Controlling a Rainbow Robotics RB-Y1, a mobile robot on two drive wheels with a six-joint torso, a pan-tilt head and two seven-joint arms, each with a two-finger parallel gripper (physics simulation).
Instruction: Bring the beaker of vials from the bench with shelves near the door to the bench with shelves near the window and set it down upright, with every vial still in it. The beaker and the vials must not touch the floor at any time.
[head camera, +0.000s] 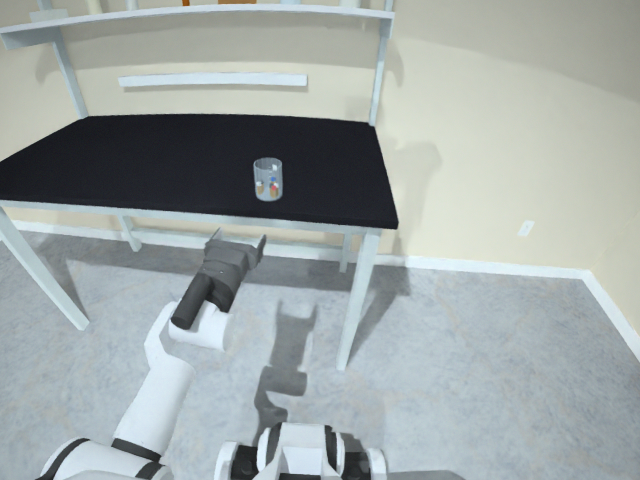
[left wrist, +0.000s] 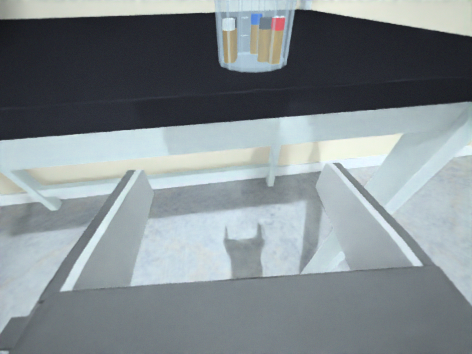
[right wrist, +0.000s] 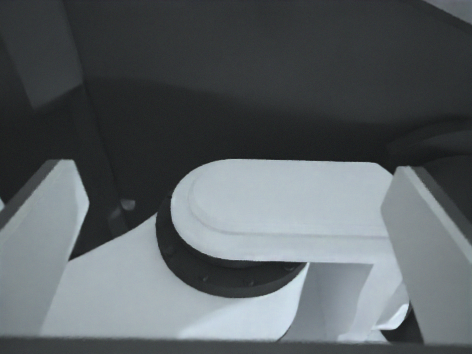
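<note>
A clear beaker (head camera: 267, 179) (left wrist: 255, 40) stands upright on the black bench top (head camera: 170, 155) (left wrist: 125, 70), near its front edge and towards the right end in the head view. Several brown vials with white, blue, grey and red caps stand inside it. The beaker's upper part is cut off in the left wrist view. My left gripper (head camera: 241, 235) (left wrist: 236, 178) is open and empty, in front of the bench's front edge, apart from the beaker. My right gripper (right wrist: 235, 184) is open, with parts of the robot's own body behind its fingers. No door or window shows.
A shelf (head camera: 206, 10) with several items runs above the bench. A white rail (head camera: 211, 79) is on the wall behind. The bench's front right leg (head camera: 356, 299) (left wrist: 415, 160) stands right of the left gripper. Grey floor (head camera: 480, 351) lies in front and to the right.
</note>
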